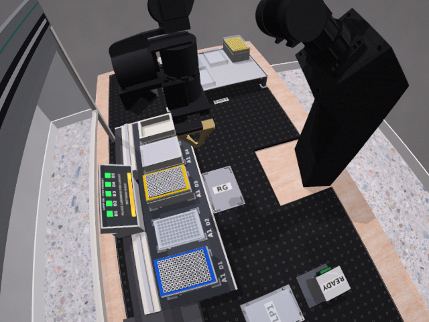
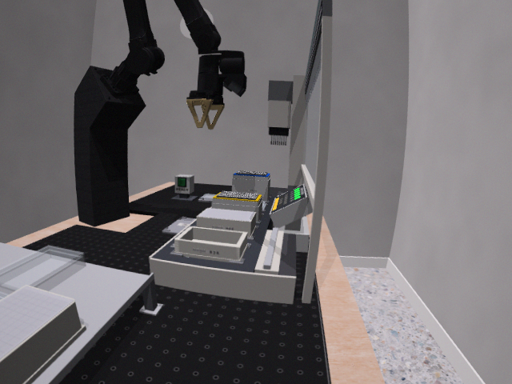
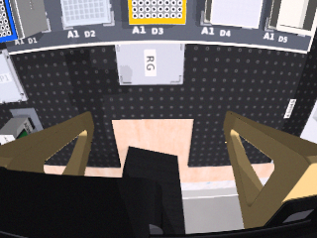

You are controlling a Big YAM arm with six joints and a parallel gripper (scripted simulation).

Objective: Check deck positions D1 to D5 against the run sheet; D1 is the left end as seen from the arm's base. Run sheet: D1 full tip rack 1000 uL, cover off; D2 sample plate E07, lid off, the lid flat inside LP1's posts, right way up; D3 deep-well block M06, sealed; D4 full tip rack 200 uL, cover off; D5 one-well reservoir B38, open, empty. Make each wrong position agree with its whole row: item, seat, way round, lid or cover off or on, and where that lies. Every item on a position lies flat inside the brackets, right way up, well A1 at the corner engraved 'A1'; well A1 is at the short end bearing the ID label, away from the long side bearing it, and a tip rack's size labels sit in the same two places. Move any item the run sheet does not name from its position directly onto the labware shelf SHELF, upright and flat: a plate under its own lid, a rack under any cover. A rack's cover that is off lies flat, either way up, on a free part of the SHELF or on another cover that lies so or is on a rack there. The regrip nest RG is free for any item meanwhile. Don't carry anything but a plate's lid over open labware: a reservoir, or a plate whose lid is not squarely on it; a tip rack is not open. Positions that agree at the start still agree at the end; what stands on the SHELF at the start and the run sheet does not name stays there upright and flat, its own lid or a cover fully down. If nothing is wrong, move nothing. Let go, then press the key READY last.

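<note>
The yellow-rimmed tip rack lies 210 mm below my hand, 90 mm ahead of it and 20 mm to the right of it. From my hand the other things lie so: blue-rimmed tip rack 230 mm to the left, 180 mm below, 120 mm ahead; then regrip nest 300 mm below, 60 mm behind, 20 mm to the left; then clear well plate 250 mm below, 110 mm to the left, 110 mm ahead.
</note>
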